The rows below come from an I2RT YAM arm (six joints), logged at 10 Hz.
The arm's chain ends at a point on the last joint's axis. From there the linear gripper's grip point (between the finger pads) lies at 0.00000 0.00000 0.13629 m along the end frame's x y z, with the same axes.
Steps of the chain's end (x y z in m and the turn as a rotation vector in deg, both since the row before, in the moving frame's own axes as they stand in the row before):
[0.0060, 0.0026, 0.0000, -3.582, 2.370, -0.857]
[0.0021, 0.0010, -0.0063, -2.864, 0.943, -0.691]
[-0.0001, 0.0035, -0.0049, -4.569, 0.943, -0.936]
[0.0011, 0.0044, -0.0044, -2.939, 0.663, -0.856]
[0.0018, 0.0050, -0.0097, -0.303, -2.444, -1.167]
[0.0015, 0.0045, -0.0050, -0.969, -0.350, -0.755]
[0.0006, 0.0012, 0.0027, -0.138, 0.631, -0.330]
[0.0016, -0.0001, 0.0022, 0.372, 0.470, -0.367]
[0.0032, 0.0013, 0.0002, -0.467, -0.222, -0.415]
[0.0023, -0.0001, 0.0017, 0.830, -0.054, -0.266]
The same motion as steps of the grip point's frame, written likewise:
[0.0117, 0.0111, -0.0004, -3.582, 2.370, -0.857]
[0.0044, 0.0078, -0.0065, -2.864, 0.943, -0.691]
[0.0022, 0.0143, -0.0054, -4.569, 0.943, -0.936]
[0.0027, 0.0114, -0.0046, -2.939, 0.663, -0.856]
[-0.0040, 0.0058, -0.0098, -0.303, -2.444, -1.167]
[0.0007, 0.0068, -0.0050, -0.969, -0.350, -0.755]
[0.0021, 0.0015, 0.0027, -0.138, 0.631, -0.330]
[0.0027, -0.0010, 0.0022, 0.372, 0.470, -0.367]
[0.0027, 0.0024, 0.0002, -0.467, -0.222, -0.415]
[0.0022, -0.0021, 0.0017, 0.830, -0.054, -0.266]

